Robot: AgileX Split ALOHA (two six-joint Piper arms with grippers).
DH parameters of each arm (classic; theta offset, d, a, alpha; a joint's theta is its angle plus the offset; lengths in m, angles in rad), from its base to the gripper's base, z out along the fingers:
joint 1: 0 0.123 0 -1.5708
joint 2: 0.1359 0 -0.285 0
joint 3: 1.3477 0 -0.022 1.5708
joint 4: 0 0.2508 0 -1.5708
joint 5: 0 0 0.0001 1.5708
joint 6: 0 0.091 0 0
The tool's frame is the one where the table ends.
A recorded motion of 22 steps. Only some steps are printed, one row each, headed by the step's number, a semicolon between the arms.
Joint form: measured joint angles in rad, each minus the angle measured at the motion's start. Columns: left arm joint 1, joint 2, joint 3, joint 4, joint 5, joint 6; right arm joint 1, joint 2, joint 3, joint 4, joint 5, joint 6.
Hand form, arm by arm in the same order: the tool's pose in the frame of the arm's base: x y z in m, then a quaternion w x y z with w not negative. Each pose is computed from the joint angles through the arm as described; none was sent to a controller.
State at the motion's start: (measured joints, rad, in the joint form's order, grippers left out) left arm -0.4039 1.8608 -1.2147 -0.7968 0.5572 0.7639; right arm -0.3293 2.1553 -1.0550 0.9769 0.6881 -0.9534
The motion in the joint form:
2: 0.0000 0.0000 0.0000 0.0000 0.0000 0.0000; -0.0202 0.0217 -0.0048 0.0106 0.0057 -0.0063
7: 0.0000 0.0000 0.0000 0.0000 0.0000 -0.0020; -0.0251 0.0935 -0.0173 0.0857 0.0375 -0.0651
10: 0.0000 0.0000 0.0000 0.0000 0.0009 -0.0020; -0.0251 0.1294 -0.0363 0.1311 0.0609 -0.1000
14: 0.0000 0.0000 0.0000 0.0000 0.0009 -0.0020; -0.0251 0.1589 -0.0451 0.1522 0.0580 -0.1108
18: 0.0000 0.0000 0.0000 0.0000 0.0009 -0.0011; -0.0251 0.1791 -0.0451 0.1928 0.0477 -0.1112
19: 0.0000 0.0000 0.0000 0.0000 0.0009 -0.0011; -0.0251 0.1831 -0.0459 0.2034 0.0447 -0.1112
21: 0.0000 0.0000 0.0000 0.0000 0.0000 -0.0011; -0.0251 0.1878 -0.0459 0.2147 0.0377 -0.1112
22: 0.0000 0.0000 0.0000 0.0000 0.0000 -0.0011; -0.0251 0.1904 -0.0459 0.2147 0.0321 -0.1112
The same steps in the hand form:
2: 0.3447 -0.1848 0.1987 0.25345 0.26597 0.90054 -0.23247; 0.3446 -0.0738 0.0529 0.11363 0.10488 0.95353 0.25859
7: 0.3447 -0.1848 0.1987 0.25322 0.26507 0.90081 -0.23272; 0.3449 -0.0713 0.0327 0.10106 0.11540 0.94497 0.28895
10: 0.3446 -0.1848 0.1987 0.25284 0.26522 0.90082 -0.23291; 0.3486 -0.0698 0.0248 0.10228 0.11778 0.93894 0.30670
14: 0.3446 -0.1848 0.1987 0.25284 0.26522 0.90082 -0.23291; 0.3494 -0.0697 0.0161 0.09882 0.12525 0.93713 0.31039
18: 0.3446 -0.1848 0.1987 0.25295 0.26563 0.90070 -0.23280; 0.3499 -0.0694 0.0094 0.09870 0.14668 0.93286 0.31387
19: 0.3446 -0.1848 0.1987 0.25295 0.26563 0.90070 -0.23280; 0.3504 -0.0696 0.0082 0.09962 0.15203 0.93174 0.31436
21: 0.3447 -0.1848 0.1987 0.25332 0.26547 0.90069 -0.23261; 0.3507 -0.0699 0.0065 0.10057 0.15842 0.93094 0.31328
22: 0.3447 -0.1848 0.1987 0.25332 0.26547 0.90069 -0.23261; 0.3505 -0.0702 0.0054 0.10024 0.15952 0.93155 0.31101

